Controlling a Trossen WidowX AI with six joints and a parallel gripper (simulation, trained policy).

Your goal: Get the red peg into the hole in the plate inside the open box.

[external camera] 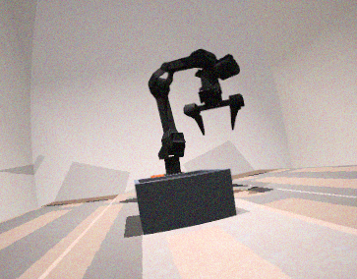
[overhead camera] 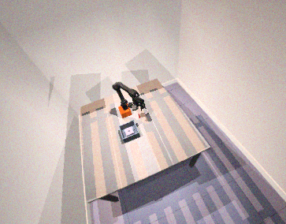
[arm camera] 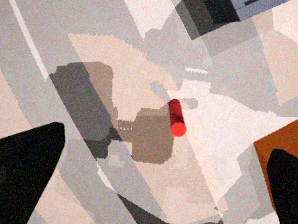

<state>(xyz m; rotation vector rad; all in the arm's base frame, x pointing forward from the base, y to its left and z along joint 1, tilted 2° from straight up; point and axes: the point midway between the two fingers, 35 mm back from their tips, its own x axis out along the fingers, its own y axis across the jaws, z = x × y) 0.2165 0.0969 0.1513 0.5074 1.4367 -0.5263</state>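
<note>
My gripper tip is now 40 mm past the red peg, 10 mm to the right of it and 160 mm above it. Also, from my gripper tip: dark box 100 mm ahead, 180 mm to the right, 170 mm below.
</note>
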